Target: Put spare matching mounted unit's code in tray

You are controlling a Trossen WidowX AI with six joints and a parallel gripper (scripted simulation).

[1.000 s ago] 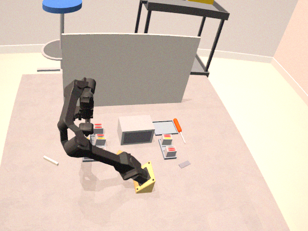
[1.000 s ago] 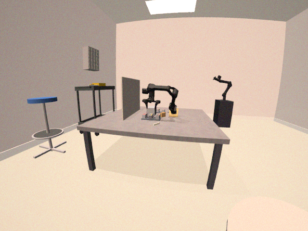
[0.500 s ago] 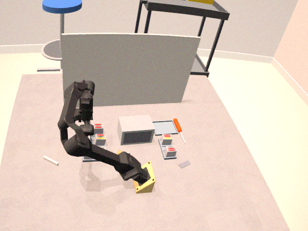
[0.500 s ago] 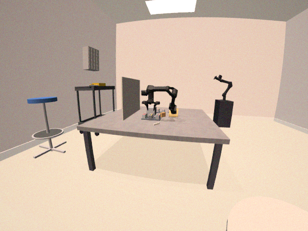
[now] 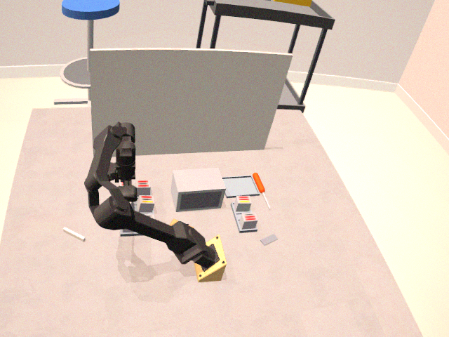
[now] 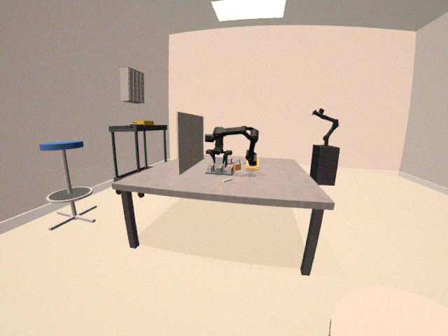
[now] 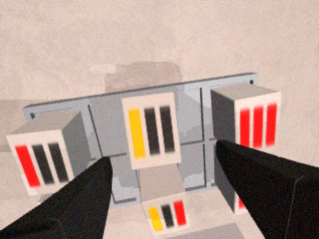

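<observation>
Right now the spare block is 3 cm below my gripper tip. Also, from my gripper tip: tall grey panel: 27 cm ahead, 25 cm to the right, 15 cm above; then white stick: 18 cm to the left, 8 cm behind, 7 cm below; then mounted unit: 24 cm to the right, 3 cm below, 2 cm ahead.
</observation>
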